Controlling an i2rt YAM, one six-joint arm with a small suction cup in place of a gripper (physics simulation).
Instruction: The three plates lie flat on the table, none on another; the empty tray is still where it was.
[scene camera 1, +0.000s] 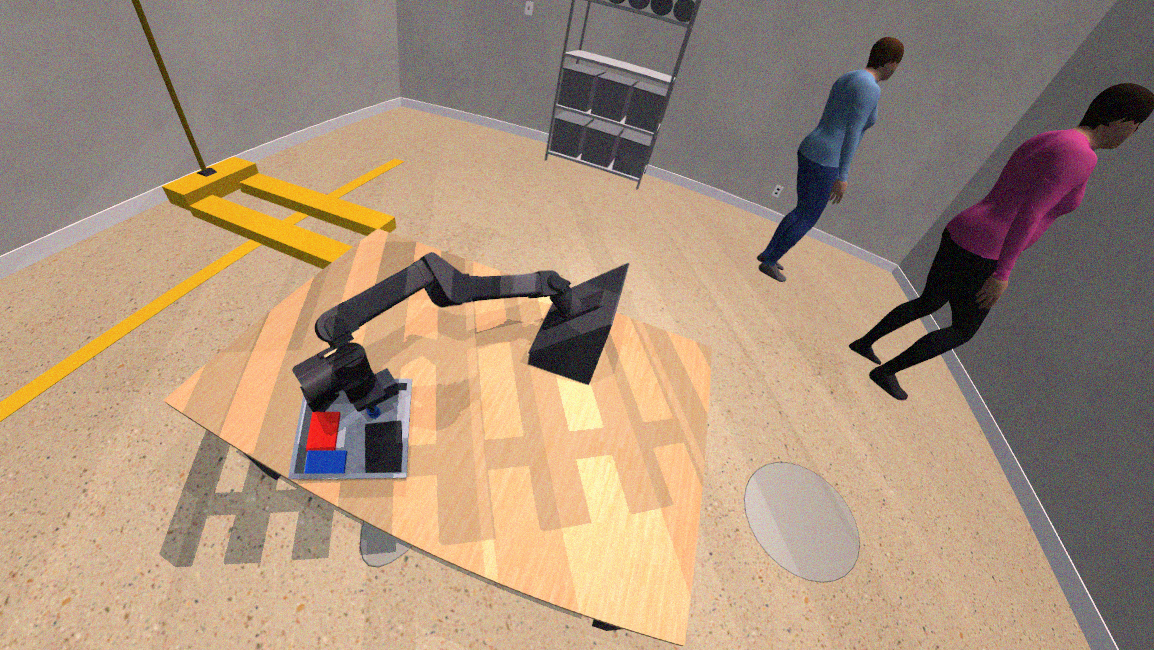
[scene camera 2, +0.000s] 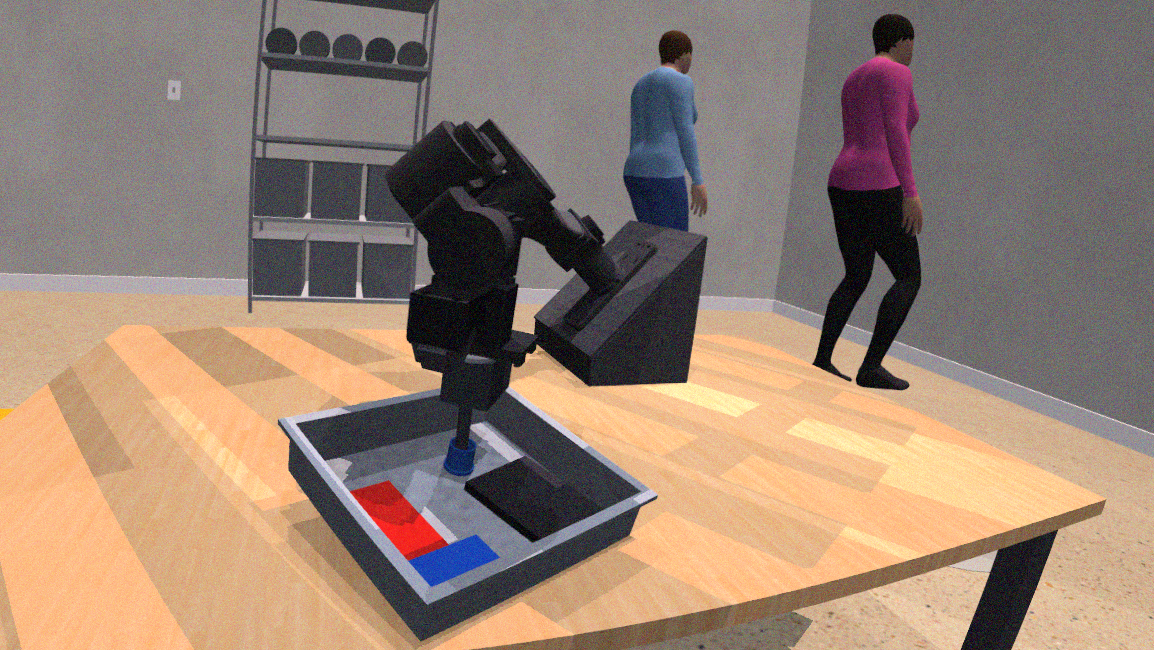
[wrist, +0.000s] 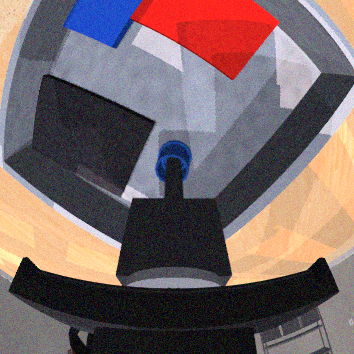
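Pixels of known places: hand, its tool point: (scene camera 1: 374, 415) (scene camera 2: 457, 476) (wrist: 173, 148); arm's base, origin of its link: (scene camera 1: 574, 311) (scene camera 2: 612, 285).
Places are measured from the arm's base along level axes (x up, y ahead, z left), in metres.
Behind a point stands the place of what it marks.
Note:
The tray (scene camera 1: 408, 436) {x -0.076, y 0.461, z -0.249 m} (scene camera 2: 367, 557) {x -0.109, y 0.560, z -0.466 m} (wrist: 272, 152) {x -0.075, y 0.404, z -0.437 m} is grey with raised walls and holds the three plates, so it is not empty. The red plate (scene camera 1: 323, 429) {x -0.107, y 0.512, z -0.447 m} (scene camera 2: 397, 516) {x -0.107, y 0.508, z -0.435 m} (wrist: 220, 35) {x -0.103, y 0.494, z -0.445 m} and the smaller blue plate (scene camera 1: 325, 462) {x -0.122, y 0.573, z -0.403 m} (scene camera 2: 454, 559) {x -0.119, y 0.559, z -0.400 m} (wrist: 102, 17) {x -0.121, y 0.558, z -0.384 m} lie close together at one side. I cannot tell whether their edges overlap. The black plate (scene camera 1: 383, 445) {x -0.114, y 0.488, z -0.304 m} (scene camera 2: 528, 496) {x -0.112, y 0.485, z -0.314 m} (wrist: 92, 132) {x -0.113, y 0.486, z -0.317 m} lies apart from them. My blue suction cup (scene camera 1: 372, 411) {x -0.116, y 0.429, z -0.365 m} (scene camera 2: 459, 466) (wrist: 175, 151) is on the tray's bare floor, beside the black plate, and holds the tray. Whether the tray's underside touches the table is unclear.
The wooden table (scene camera 1: 516, 500) {x -0.141, y 0.489, z 0.017 m} (scene camera 2: 767, 557) {x -0.141, y 0.601, z -0.124 m} bears the tray near one edge. The arm's black wedge base (scene camera 1: 577, 331) {x 0.032, y 0.102, z 0.027 m} (scene camera 2: 646, 322) {x -0.037, y 0.118, z 0.006 m} stands on it. Two people (scene camera 1: 839, 137) (scene camera 2: 876, 137), a shelf rack (scene camera 1: 549, 133) (scene camera 2: 251, 242) and a yellow pallet-fork frame (scene camera 1: 274, 230) are beyond the table.

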